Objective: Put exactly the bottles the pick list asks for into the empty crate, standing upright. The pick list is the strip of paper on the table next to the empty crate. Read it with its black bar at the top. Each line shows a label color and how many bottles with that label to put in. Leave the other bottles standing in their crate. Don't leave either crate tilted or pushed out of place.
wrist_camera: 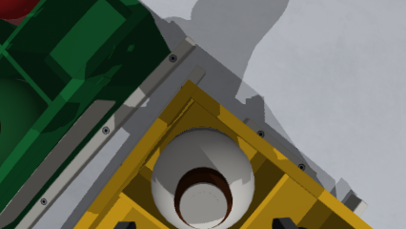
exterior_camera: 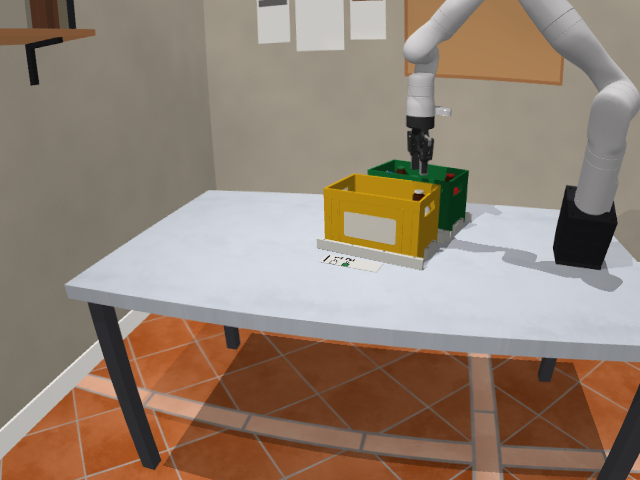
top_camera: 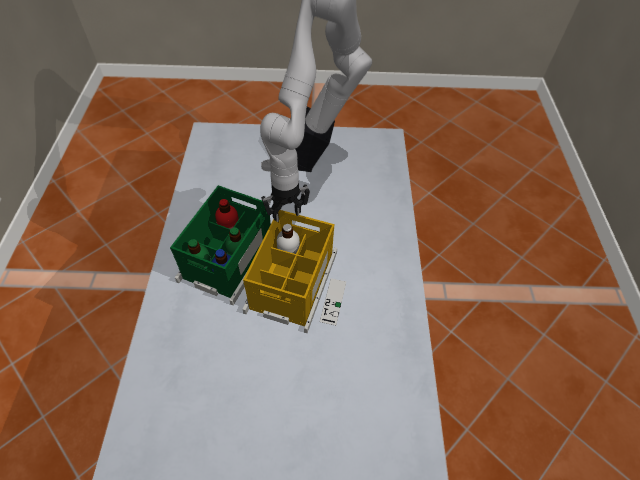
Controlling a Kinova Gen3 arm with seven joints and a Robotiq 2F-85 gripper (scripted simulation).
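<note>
The green crate is 2 cm ahead of my hand, 20 cm to the right of it and 15 cm below it. Also, from my hand: blue-label bottle 12 cm ahead, 18 cm to the right, 14 cm below; white-label bottle 14 cm below; yellow crate 9 cm ahead, 2 cm to the left, 15 cm below.
</note>
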